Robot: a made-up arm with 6 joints.
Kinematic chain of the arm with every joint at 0, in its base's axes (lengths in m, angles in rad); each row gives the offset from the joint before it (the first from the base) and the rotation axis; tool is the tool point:
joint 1: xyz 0 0 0.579 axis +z
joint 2: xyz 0 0 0 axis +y
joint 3: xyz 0 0 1.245 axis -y
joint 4: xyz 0 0 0 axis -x
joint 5: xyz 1.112 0 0 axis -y
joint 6: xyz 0 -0.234 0 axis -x
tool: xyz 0 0 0
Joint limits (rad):
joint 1: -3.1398..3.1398
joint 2: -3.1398..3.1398
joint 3: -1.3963..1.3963
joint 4: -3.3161..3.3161
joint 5: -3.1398..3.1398
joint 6: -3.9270..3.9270
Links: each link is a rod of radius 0.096 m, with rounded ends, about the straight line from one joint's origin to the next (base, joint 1, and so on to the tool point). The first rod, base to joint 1, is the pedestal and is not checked.
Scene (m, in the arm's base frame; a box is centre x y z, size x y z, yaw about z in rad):
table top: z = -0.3
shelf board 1: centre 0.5 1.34 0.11 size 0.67 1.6 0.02 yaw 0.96
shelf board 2: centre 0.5 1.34 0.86 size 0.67 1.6 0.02 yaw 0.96
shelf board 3: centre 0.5 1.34 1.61 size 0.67 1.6 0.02 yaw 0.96
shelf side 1: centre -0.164 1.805 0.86 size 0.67 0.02 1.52 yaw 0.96
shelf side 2: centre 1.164 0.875 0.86 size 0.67 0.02 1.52 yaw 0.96
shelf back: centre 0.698 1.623 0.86 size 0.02 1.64 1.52 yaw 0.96
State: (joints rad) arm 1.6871 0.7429 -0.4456 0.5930 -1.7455 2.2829
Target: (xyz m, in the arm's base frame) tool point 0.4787 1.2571 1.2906
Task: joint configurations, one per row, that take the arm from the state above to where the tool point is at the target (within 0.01 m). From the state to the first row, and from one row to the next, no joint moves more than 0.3 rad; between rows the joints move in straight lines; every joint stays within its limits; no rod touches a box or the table.
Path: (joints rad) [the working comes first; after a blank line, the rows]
Joints at the target: 1.3528 0.2637 -0.3049 0.5824 -1.7455 2.2829
Straight joint move there: touches shelf board 2.

1: 1.9099 0.6400 -0.7303 0.5716 -1.7455 2.2829
2: 1.7980 0.3908 -0.7224 0.5642 -1.7455 2.2829
3: 1.6861 0.1416 -0.7146 0.5568 -1.7455 2.2829
4: 1.5742 -0.1076 -0.7067 0.5494 -1.7455 2.2829
5: 1.4635 0.0781 -0.5058 0.5659 -1.7455 2.2829
6: 1.3528 0.2637 -0.3049 0.5824 -1.7455 2.2829

